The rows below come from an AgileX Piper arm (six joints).
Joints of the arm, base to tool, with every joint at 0 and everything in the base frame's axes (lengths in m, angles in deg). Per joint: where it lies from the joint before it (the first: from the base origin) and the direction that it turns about. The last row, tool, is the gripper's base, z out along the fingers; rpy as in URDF.
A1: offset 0 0 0.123 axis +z
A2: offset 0 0 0 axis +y
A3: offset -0.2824 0 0.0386 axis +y
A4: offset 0.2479 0 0.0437 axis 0.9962 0 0.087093
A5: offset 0 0 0 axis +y
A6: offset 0.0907 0 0.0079 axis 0.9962 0 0.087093
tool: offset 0 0 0 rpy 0 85 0
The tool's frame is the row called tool.
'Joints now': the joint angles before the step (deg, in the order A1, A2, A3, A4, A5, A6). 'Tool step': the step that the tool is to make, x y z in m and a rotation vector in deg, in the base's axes. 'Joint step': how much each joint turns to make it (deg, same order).
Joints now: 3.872 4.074 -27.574 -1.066 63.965 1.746
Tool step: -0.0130 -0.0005 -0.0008 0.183 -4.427 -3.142
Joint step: -3.105 -4.950 -0.003 -0.029 0.523 0.028
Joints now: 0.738 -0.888 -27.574 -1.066 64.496 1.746
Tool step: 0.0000 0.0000 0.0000 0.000 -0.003 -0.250
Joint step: -0.227 0.000 0.001 -0.022 -0.004 0.021
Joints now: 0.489 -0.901 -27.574 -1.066 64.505 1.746
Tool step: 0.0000 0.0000 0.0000 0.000 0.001 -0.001
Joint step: -0.001 0.000 0.000 0.000 0.001 0.000
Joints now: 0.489 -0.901 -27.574 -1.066 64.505 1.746
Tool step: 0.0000 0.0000 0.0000 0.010 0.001 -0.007
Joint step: -0.001 0.000 0.000 0.000 0.001 0.012
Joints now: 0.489 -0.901 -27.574 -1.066 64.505 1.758
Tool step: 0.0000 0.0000 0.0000 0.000 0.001 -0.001
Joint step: -0.001 0.000 0.000 0.000 0.001 0.000
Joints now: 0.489 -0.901 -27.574 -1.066 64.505 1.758
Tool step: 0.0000 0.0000 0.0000 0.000 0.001 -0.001
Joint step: -0.001 0.000 0.000 0.000 0.001 0.000
